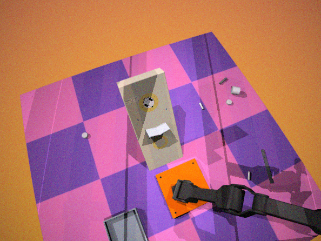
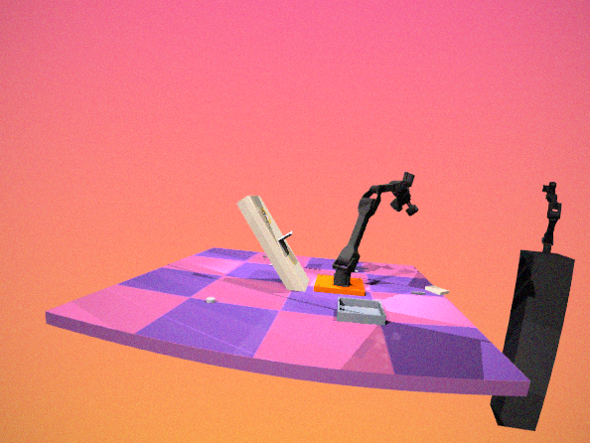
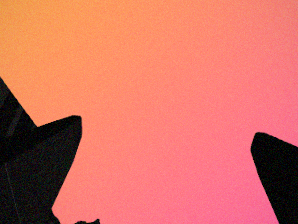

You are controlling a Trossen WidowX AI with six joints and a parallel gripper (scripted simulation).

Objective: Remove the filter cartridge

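Now: the round pale filter cartridge 570 mm ahead of my gripper tip, 610 mm to the left of it and 90 mm below it. Also, from my gripper tip: grey tray: 100 mm ahead, 810 mm to the left, 360 mm below.
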